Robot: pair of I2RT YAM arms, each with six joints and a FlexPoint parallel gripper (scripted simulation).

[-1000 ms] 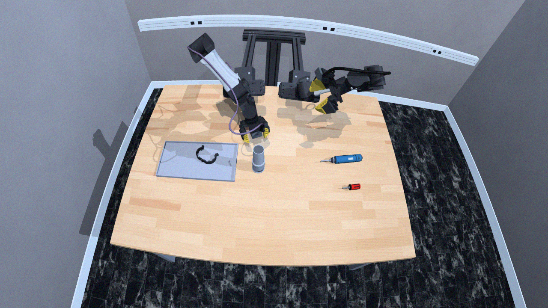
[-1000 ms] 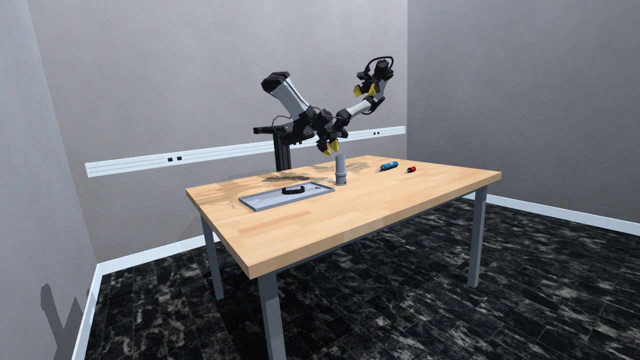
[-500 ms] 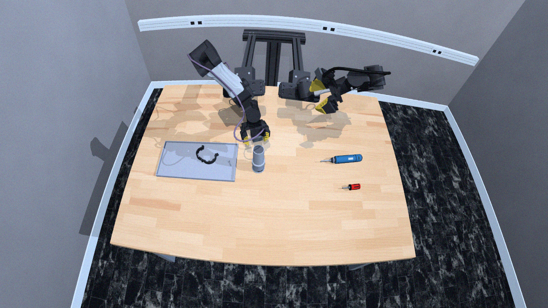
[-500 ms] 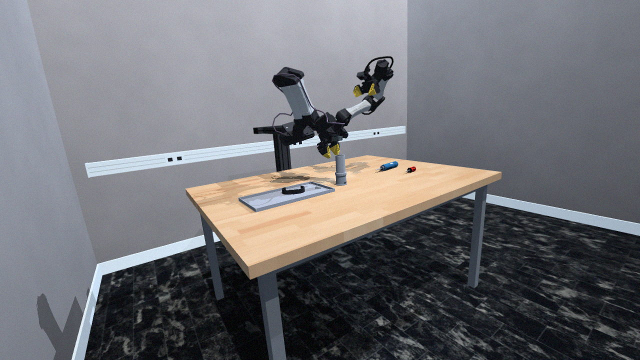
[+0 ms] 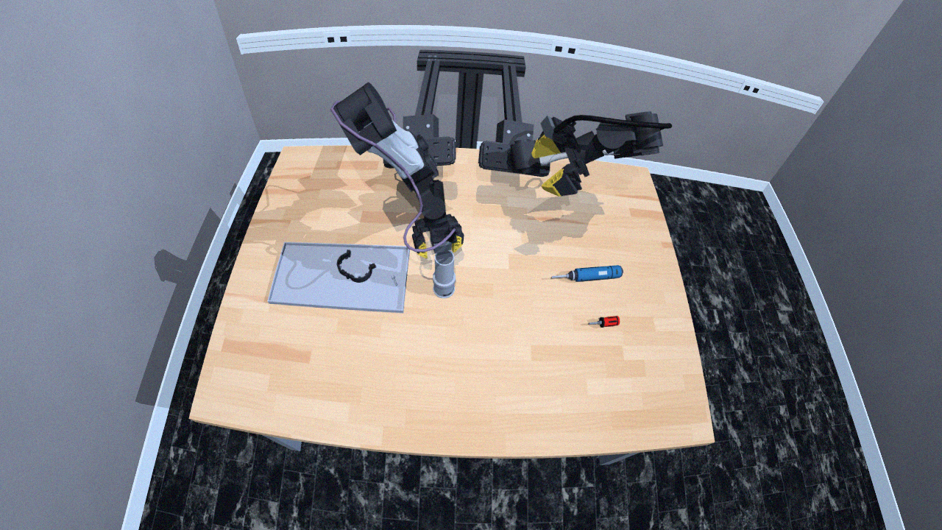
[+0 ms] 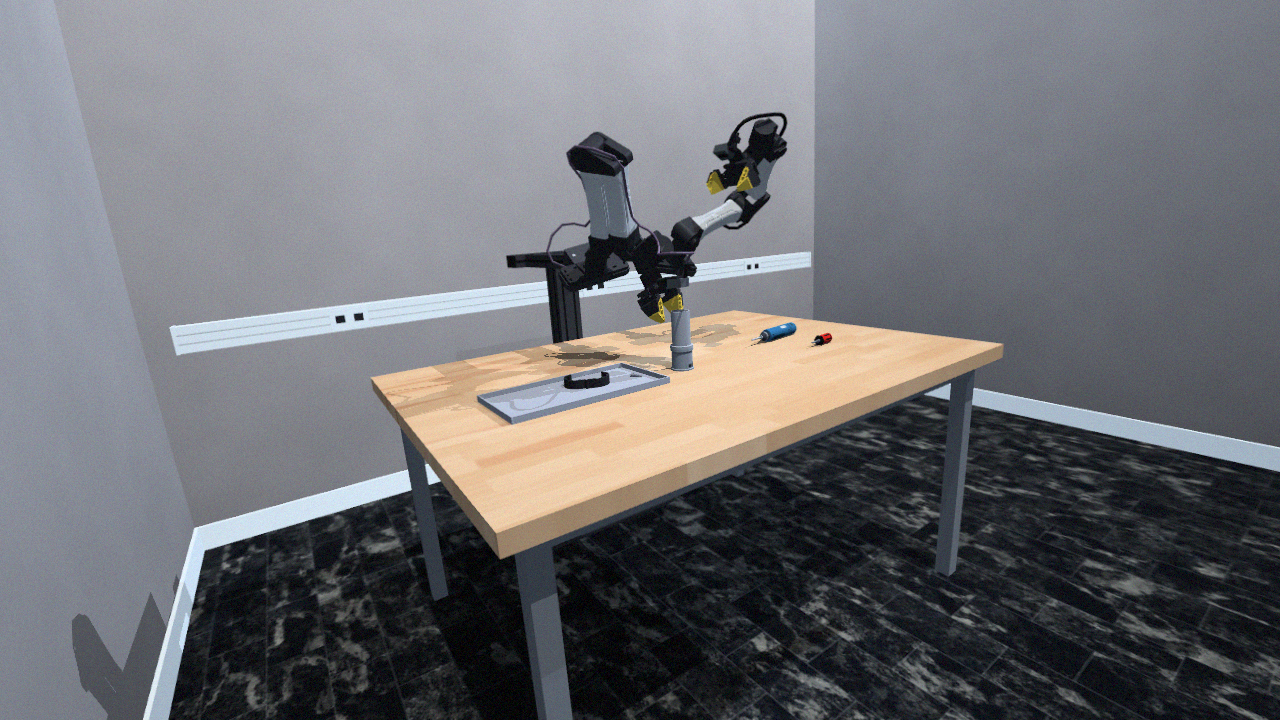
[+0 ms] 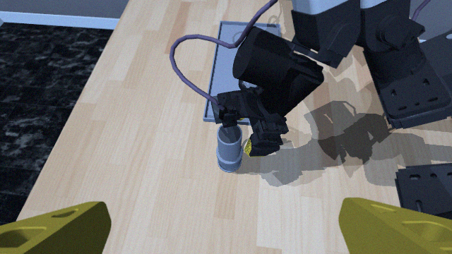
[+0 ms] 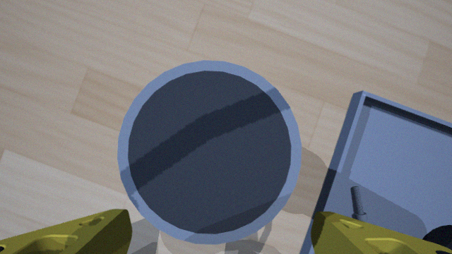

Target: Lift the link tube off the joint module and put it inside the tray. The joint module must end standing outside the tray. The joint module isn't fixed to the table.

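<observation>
Now: right hand 3 cm above the grey link tube, 2 cm short of it and 1 cm to the right of it. The rest, counted from my right hand: small screw (13 cm to the right, 13 cm below, 1 cm ahead); black clamp ring (26 cm to the right, 13 cm below, 1 cm behind); joint module (11 cm below, 3 cm ahead, 1 cm to the left).
</observation>
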